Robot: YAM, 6 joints.
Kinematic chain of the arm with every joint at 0, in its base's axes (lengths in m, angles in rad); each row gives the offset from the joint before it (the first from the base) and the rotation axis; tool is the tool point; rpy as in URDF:
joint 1: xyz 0 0 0.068 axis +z
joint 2: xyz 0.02 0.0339 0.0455 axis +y
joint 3: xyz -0.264 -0.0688 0 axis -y
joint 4: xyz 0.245 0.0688 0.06 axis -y
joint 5: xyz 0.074 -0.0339 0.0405 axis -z
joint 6: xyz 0.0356 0 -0.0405 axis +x
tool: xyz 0 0 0 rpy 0 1.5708 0
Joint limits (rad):
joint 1: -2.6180..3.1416
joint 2: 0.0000..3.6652
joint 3: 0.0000..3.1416
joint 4: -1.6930..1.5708
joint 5: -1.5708..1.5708
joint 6: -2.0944..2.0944
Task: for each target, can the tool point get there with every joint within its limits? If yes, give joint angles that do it. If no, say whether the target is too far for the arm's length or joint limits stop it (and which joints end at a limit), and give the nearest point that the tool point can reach.
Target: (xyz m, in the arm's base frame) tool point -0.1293 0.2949 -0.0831
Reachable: yes | joints 2.0439 2.7162 1.4077 -0.8842 0.5718 -0.7992
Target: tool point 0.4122 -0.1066 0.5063
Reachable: yes | joints -0.3209 1.9578 2.2990 -0.2379 -0.9440 -1.2155
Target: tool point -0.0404 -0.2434 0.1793
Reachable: yes | joints -1.6906 1.2548 0.5002 0.1529 0.3143 -0.8199
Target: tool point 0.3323 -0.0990 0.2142
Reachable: yes | joints -0.3729 1.8411 1.3634 -0.9886 -0.9441 -1.5188
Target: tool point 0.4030 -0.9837 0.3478
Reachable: no: too far | nearest point 0.2391 -0.5836 0.2507 | short by 0.443 m
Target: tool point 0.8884 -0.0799 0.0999
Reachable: no: too far | nearest point 0.6432 -0.0578 0.1037 | short by 0.246 m
